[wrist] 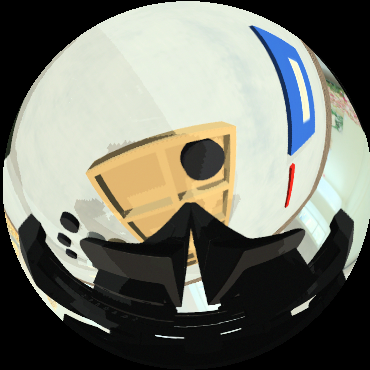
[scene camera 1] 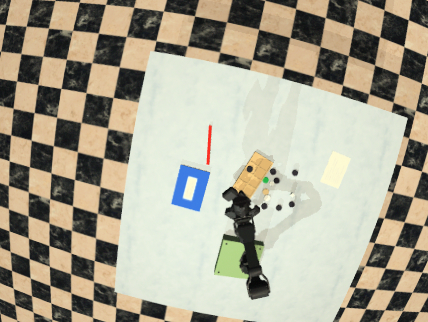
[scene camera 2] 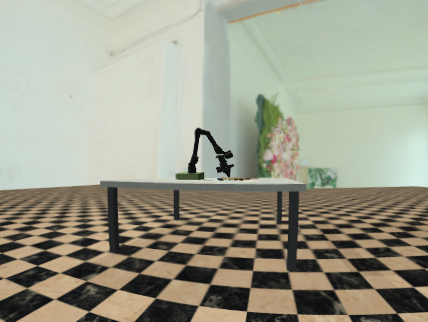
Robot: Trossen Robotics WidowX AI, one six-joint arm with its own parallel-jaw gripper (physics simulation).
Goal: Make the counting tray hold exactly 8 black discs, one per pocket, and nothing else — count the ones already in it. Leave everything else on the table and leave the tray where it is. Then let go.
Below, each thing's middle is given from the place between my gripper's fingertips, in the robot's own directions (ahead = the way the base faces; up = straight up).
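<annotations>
With the tan counting tray (scene camera 1: 248, 182) as my reference, my gripper is now 1 cm above it, 2 cm to the left of it and 6 cm short of it.
</annotations>
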